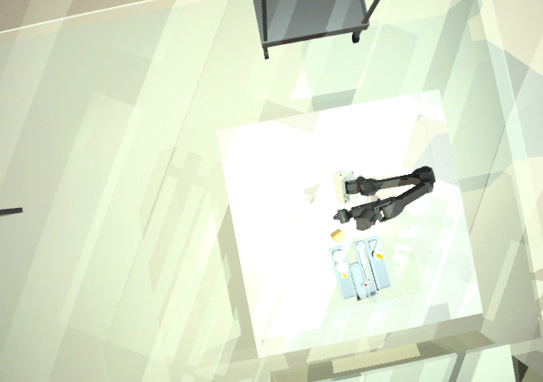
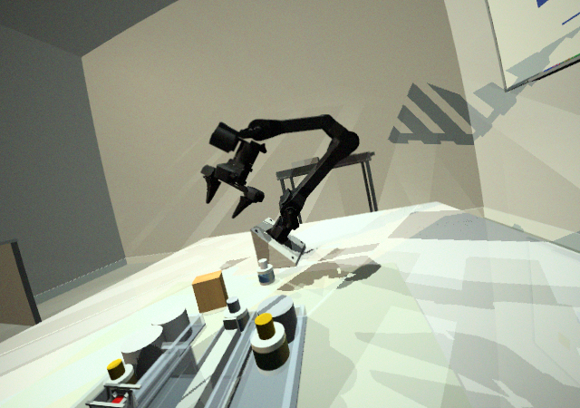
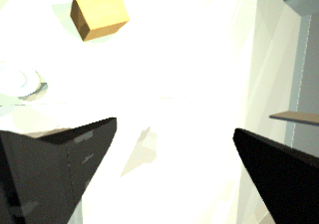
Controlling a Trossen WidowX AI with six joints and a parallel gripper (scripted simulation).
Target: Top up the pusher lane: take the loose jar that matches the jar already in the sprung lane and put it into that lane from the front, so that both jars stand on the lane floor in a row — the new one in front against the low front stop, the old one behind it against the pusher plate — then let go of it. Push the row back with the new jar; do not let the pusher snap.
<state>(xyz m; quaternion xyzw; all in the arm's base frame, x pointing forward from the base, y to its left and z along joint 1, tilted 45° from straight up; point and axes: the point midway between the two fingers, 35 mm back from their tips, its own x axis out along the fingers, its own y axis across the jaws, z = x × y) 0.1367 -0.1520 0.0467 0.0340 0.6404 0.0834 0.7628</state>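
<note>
My gripper tip is 13 cm short of the orange box, 3 cm to the right of it and 17 cm above it. The rest, counted from my gripper tip: red mark 39 cm ahead, 15 cm to the left, 13 cm below.
</note>
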